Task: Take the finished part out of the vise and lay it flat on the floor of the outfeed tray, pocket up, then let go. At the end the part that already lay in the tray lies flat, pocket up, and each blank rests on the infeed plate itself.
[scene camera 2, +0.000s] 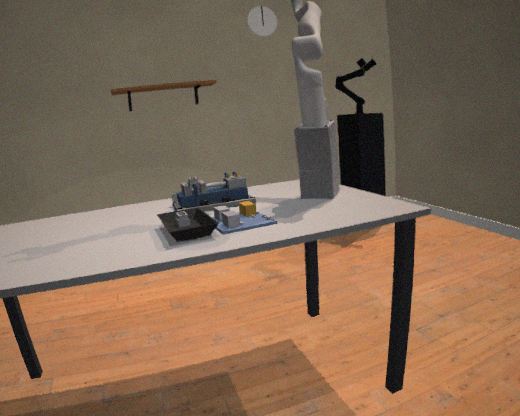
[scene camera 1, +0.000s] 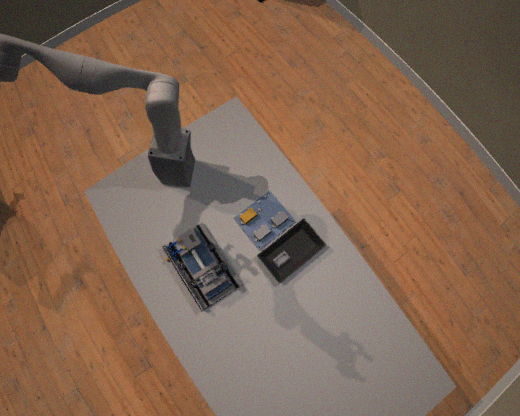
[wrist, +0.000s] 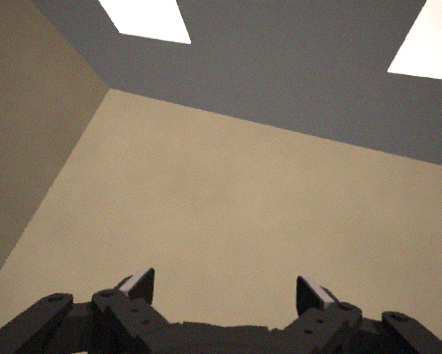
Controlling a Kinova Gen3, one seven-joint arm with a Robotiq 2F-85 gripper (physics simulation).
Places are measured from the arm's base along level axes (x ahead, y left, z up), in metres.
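Pixels of known places: gripper, between the fingertips: point(wrist: 224, 288); arm's base, origin of its link: point(scene camera 2: 314, 124) point(scene camera 1: 169, 142).
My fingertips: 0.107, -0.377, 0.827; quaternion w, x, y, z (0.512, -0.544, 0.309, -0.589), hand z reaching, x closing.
For each thing: its middle in the pictures, then the offset to it from my fingertips, as dx, dy, dz. "spot": a spot on its surface instead. Level surfaces: height alone.
- grey vise, middle of its body: point(scene camera 1: 200, 264) point(scene camera 2: 211, 192) +0.266, +0.192, -1.057
- dark outfeed tray, a spot on its surface: point(scene camera 2: 192, 233) spot: +0.455, +0.609, -1.083
- light grey part, middle of its body: point(scene camera 2: 182, 218) point(scene camera 1: 281, 259) +0.447, +0.449, -1.077
- blue infeed plate, middle of its body: point(scene camera 2: 239, 220) point(scene camera 1: 264, 219) +0.278, +0.505, -1.102
- yellow block, middle of its body: point(scene camera 2: 247, 208) point(scene camera 1: 248, 216) +0.229, +0.460, -1.080
- table, height of its surface: dz -1.106
My gripper point(wrist: 224, 288) is open and empty in the wrist view, with wall and ceiling beyond it. It is outside both scene views, away from the vise. The blue and grey vise point(scene camera 1: 216, 291) point(scene camera 2: 212, 196) stands on the table; small grey shapes sit at its jaws, too small to tell the finished part's pose. The dark outfeed tray point(scene camera 1: 315, 256) point(scene camera 2: 192, 233) holds one light grey part point(scene camera 1: 281, 258) point(scene camera 2: 181, 218), its pocket not clearly readable. Two grey blanks point(scene camera 1: 279, 219) point(scene camera 1: 262, 232) point(scene camera 2: 231, 219) stand on the blue infeed plate point(scene camera 1: 270, 202) point(scene camera 2: 252, 224).
A yellow block point(scene camera 1: 248, 215) point(scene camera 2: 247, 208) stands on the infeed plate, which adjoins the tray. The vise is across a gap from both. The arm's grey pedestal point(scene camera 1: 172, 167) point(scene camera 2: 317, 162) stands at one end of the table point(scene camera 1: 350, 310) point(scene camera 2: 100, 250).
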